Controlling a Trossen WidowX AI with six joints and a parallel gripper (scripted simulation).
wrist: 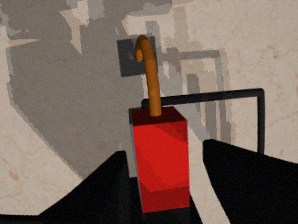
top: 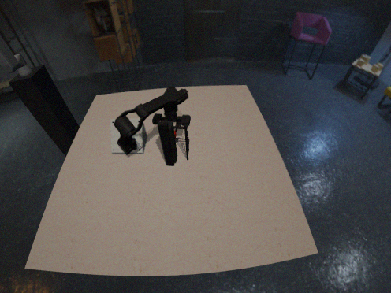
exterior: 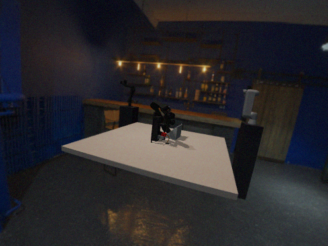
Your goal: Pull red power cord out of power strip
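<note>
Right now the red plug is 3 cm to the right of my gripper tip and 1 cm below it.
</note>
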